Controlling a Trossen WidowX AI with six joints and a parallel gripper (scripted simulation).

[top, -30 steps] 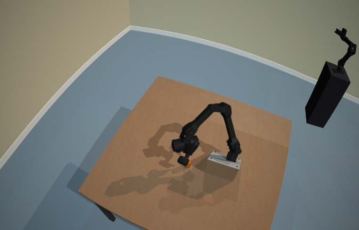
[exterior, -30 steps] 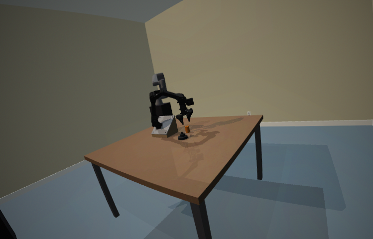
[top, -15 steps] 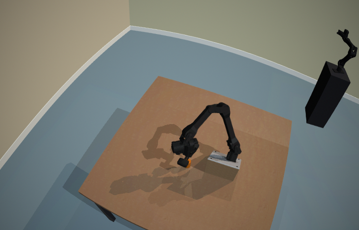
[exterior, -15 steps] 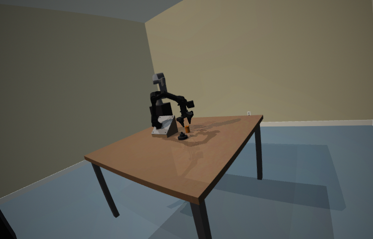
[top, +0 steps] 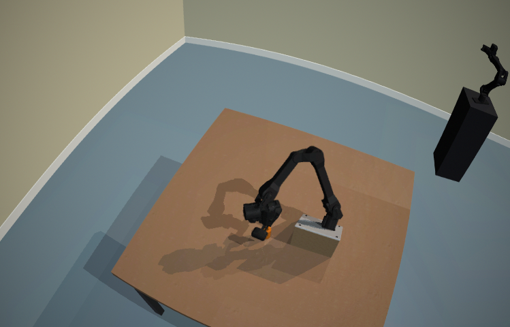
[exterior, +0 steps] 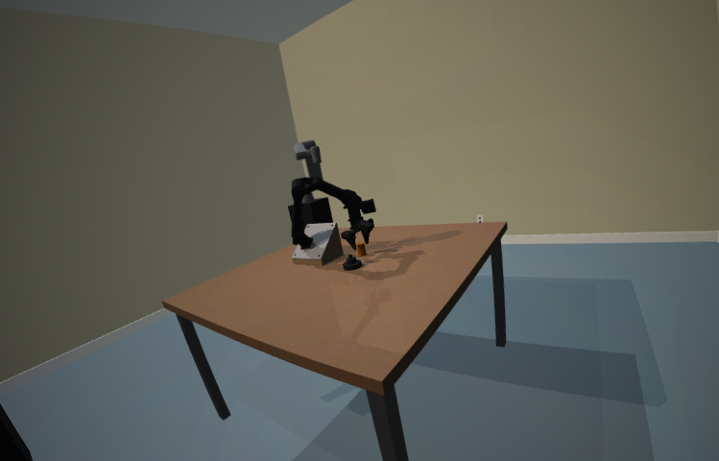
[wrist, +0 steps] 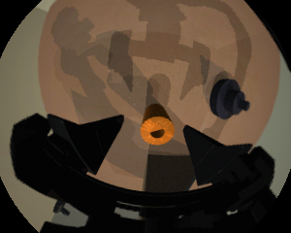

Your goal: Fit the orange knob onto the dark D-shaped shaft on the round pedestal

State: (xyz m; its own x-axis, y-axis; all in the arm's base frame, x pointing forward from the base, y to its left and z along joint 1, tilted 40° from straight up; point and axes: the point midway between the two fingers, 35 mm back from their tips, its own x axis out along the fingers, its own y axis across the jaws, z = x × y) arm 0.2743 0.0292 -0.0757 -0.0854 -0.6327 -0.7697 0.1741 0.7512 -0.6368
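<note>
Now: gripper tip 10 mm above the orange knob. Also, from my gripper tip: round pedestal (160 mm to the right, 40 mm ahead, 10 mm below).
</note>
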